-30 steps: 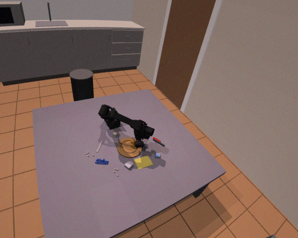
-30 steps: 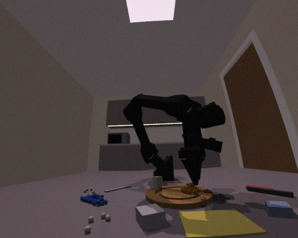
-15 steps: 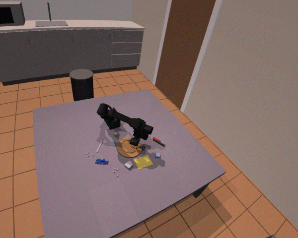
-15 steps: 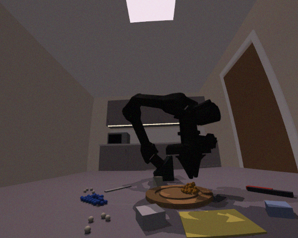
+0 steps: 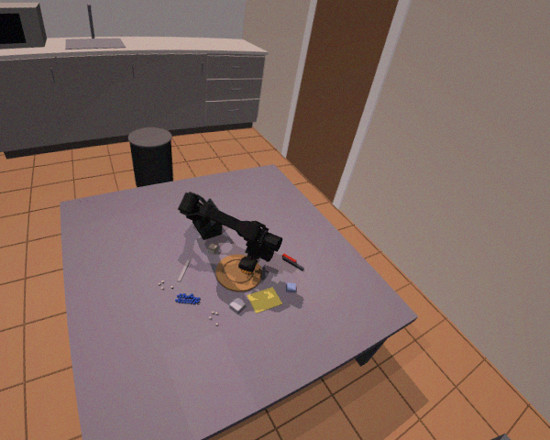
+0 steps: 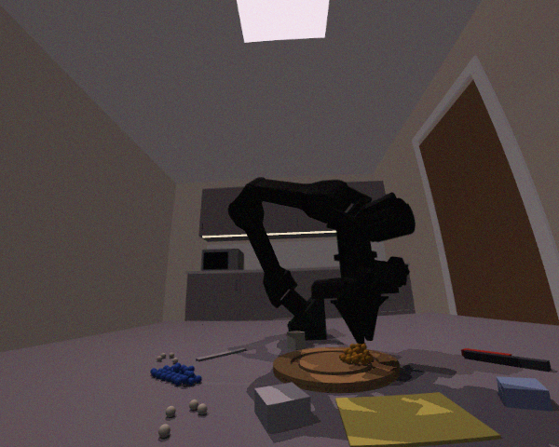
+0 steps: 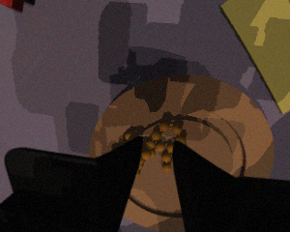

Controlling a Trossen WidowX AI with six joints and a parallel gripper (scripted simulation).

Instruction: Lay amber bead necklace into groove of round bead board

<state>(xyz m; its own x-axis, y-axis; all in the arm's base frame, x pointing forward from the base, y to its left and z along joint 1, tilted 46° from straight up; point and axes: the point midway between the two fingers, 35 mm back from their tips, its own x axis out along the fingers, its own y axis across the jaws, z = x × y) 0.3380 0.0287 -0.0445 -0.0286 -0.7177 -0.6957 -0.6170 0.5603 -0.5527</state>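
Right now the round wooden bead board is 2 cm behind my gripper tip, 5 cm to the right of it and 3 cm below it. Also, from my gripper tip: blue block: 16 cm ahead, 10 cm to the left, 3 cm below; grey block: 13 cm ahead, 14 cm to the right, 3 cm below; yellow pad: 15 cm ahead, 3 cm to the right, 4 cm below.
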